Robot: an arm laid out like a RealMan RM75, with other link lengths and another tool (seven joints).
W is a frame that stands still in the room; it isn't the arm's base.
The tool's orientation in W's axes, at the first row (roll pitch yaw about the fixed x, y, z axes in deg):
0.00 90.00 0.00
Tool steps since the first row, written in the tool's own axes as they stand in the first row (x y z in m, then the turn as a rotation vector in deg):
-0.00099 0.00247 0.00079 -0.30 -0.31 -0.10
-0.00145 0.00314 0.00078 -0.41 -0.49 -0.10
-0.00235 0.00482 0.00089 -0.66 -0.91 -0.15
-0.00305 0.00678 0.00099 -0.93 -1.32 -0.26
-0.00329 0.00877 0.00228 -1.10 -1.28 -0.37
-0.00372 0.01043 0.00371 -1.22 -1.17 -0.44
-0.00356 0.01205 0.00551 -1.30 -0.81 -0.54
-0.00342 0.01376 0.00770 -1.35 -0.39 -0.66
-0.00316 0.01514 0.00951 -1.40 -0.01 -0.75
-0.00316 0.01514 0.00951 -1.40 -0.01 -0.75
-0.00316 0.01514 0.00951 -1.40 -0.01 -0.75
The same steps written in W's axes. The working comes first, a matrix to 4 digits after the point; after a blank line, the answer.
The tool's axes in the first row as the columns of a matrix, in W's axes (used below as rounded here):
0.0000 0.0000 1.0000
0.0000 1.0000 0.0000
-1.0000 0.0000 0.0000

0.00079 0.00247 0.00099 -0.10 -0.31 0.30
0.00078 0.00314 0.00145 -0.10 -0.49 0.41
0.00089 0.00482 0.00235 -0.15 -0.91 0.66
0.00099 0.00678 0.00305 -0.26 -1.32 0.93
0.00228 0.00877 0.00329 -0.37 -1.28 1.10
0.00371 0.01043 0.00372 -0.44 -1.17 1.22
0.00551 0.01205 0.00356 -0.54 -0.81 1.30
0.00770 0.01376 0.00342 -0.66 -0.39 1.35
0.00951 0.01514 0.00316 -0.75 -0.01 1.40
0.00951 0.01514 0.00316 -0.75 -0.01 1.40
0.00951 0.01514 0.00316 -0.75 -0.01 1.40

